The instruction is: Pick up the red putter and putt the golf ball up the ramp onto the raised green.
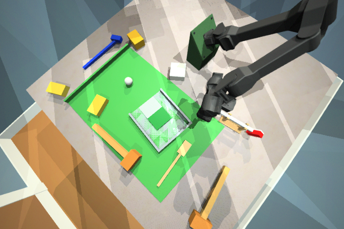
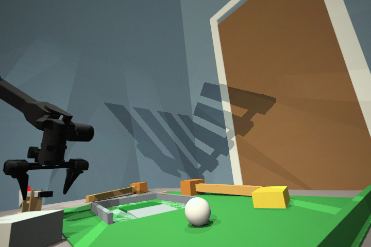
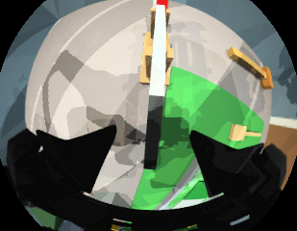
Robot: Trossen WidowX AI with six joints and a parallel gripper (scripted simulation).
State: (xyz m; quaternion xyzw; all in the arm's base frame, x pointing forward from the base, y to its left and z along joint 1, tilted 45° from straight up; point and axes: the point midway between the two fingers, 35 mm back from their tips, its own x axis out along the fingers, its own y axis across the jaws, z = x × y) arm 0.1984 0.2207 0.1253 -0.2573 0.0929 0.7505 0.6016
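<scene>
My gripper tip is now 11 cm to the right of the red putter and 4 cm past it. Round my gripper tip: wooden stand (12 cm to the left, 4 cm behind, 2 cm below); then green mat (28 cm ahead, 22 cm to the right, 5 cm below); then tan paddle (29 cm ahead, 7 cm to the left, 5 cm below).
</scene>
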